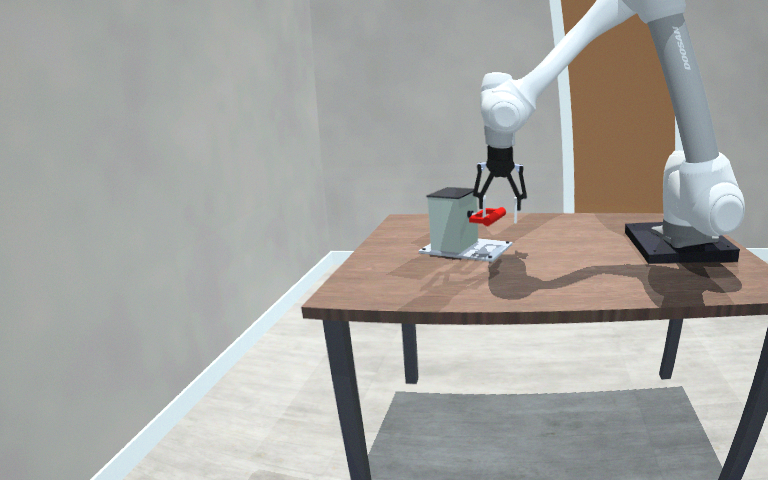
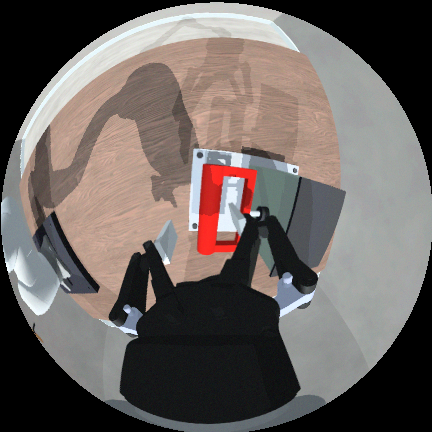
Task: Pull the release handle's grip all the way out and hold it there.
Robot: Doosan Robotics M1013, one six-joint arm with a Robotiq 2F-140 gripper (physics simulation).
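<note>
The release handle's red grip [image 1: 492, 216] [image 2: 209, 210] is a rectangular loop with a thick outer bar. It sticks out from the side of a pale green box [image 1: 444, 223] [image 2: 277, 200], joined by a short light rod [image 2: 255, 214] at a black collar [image 1: 470, 213] [image 2: 263, 214]. My gripper [image 1: 500, 211] [image 2: 201, 220] points down, open and empty. One fingertip is over or in the loop's opening; the other is outside the thick bar, away from the box. The fingers stand apart on either side of the bar. The exact depth of the inner fingertip is hard to tell.
The box has a dark lid [image 1: 451, 193] [image 2: 317, 220] and stands on a light metal base plate [image 1: 504, 247] [image 2: 195, 185] bolted at its corners. The wooden table [image 1: 362, 288] [image 2: 110, 200] carries it. The arm's black base plate [image 1: 693, 253] [image 2: 87, 280] is at the table's other side.
</note>
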